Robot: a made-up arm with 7 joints. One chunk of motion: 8 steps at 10 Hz.
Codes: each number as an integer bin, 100 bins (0 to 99) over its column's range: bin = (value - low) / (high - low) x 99, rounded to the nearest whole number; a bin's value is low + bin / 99 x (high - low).
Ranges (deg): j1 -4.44..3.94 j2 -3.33..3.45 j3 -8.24..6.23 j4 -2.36..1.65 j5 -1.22..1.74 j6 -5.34..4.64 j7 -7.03..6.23
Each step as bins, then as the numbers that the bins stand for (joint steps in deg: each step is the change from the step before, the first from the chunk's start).
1 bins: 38 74 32 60 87 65 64
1 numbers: -1.223 1.738 -3.563 0.070 1.381 1.213 1.542
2 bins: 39 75 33 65 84 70 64
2 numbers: -1.139 1.806 -3.417 0.273 1.292 1.717 1.542
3 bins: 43 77 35 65 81 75 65
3 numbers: -0.800 1.943 -3.124 0.273 1.202 2.221 1.676
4 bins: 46 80 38 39 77 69 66
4 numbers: -0.546 2.149 -2.686 -0.780 1.082 1.616 1.810
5 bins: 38 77 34 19 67 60 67
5 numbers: -1.223 1.943 -3.271 -1.590 0.783 0.708 1.944
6 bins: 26 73 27 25 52 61 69
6 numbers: -2.239 1.669 -4.294 -1.347 0.335 0.809 2.212
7 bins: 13 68 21 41 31 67 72
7 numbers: -3.340 1.327 -5.171 -0.699 -0.293 1.414 2.614
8 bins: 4 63 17 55 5 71 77
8 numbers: -4.101 0.985 -5.755 -0.132 -1.071 1.817 3.283
